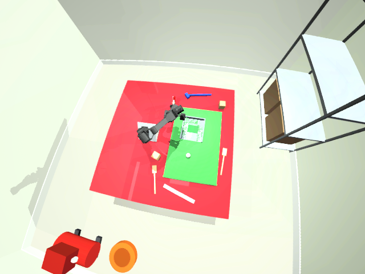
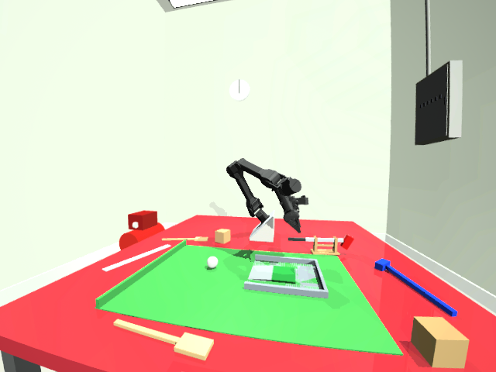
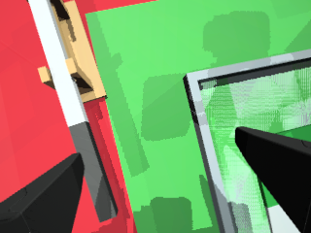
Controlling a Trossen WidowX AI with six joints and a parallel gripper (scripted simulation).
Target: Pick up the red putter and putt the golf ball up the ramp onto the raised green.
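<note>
My gripper tip is 60 mm past the red putter, 110 mm to the right of it and 60 mm above it. From my gripper tip the other things lie so: white golf ball 140 mm ahead, 350 mm to the right, 100 mm below; green mat 190 mm ahead, 210 mm to the right, 120 mm below; small wooden rack 60 mm behind, 120 mm to the left, 90 mm below.
</note>
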